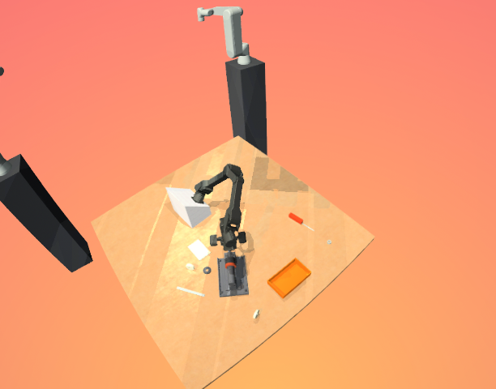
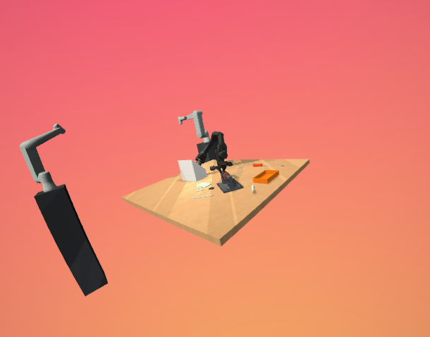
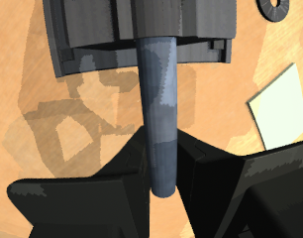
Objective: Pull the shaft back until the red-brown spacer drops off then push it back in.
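The blue-grey shaft is 60 mm ahead of my gripper tip, 30 mm to the right of it and 30 mm above it. From my gripper tip the other things lie so: red-brown spacer (120 mm ahead, 60 mm to the right, 30 mm above); grey support (140 mm ahead, 80 mm to the right); pale card (140 mm to the right, 110 mm behind, 40 mm below).
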